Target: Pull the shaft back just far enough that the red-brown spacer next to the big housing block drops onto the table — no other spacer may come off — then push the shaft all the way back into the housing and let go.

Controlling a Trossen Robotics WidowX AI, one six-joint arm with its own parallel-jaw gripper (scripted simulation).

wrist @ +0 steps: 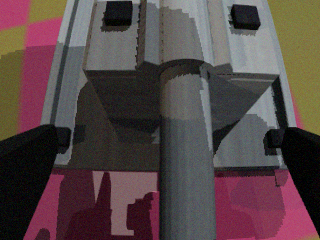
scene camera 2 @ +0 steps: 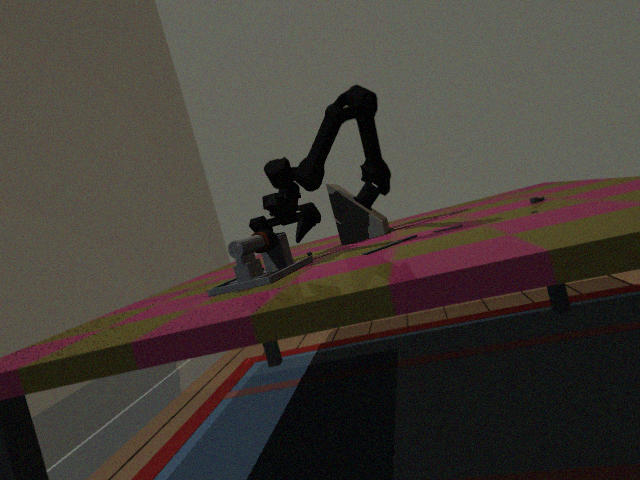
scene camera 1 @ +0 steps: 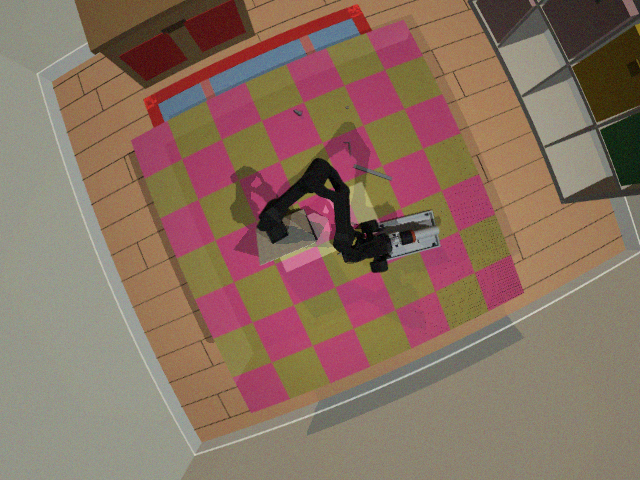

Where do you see a support block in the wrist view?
103,94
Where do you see a support block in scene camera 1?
426,231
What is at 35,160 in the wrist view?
My gripper.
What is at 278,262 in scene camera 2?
A support block.
